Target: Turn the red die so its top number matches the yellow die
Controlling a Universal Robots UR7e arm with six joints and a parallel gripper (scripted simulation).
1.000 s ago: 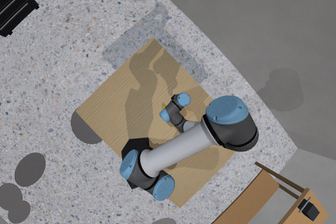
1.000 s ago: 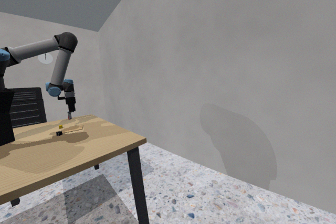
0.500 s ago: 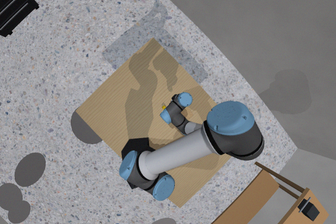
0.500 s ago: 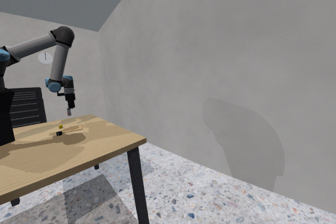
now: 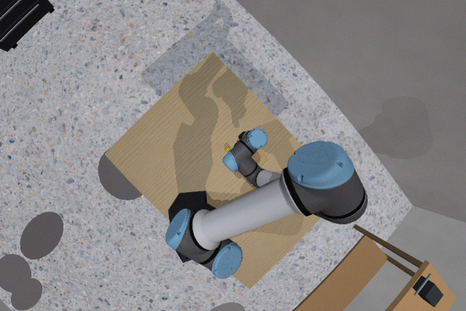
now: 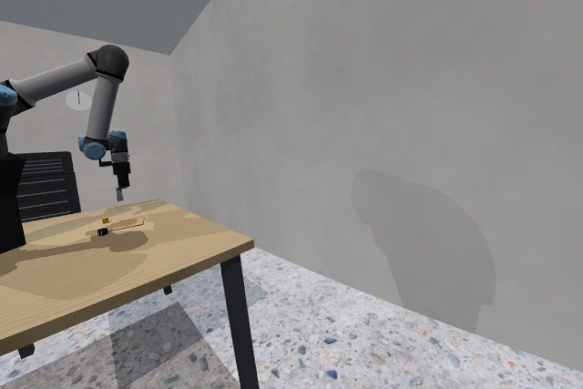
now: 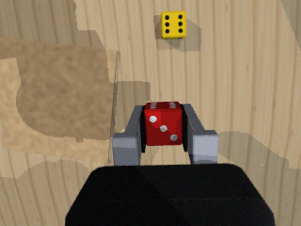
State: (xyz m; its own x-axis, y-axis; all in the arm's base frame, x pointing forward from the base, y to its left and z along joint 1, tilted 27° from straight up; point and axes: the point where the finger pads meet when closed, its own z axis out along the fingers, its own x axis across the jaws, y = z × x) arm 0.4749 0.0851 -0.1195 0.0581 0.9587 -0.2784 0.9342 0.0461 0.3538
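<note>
The tan mat lies 13 cm to the right of my hand and 12 cm below it. From my hand the other things lie so: black die (10 cm behind, 22 cm to the right, 11 cm below); then red die (1 cm below); then yellow die (7 cm behind, 2 cm to the left, 11 cm below).
</note>
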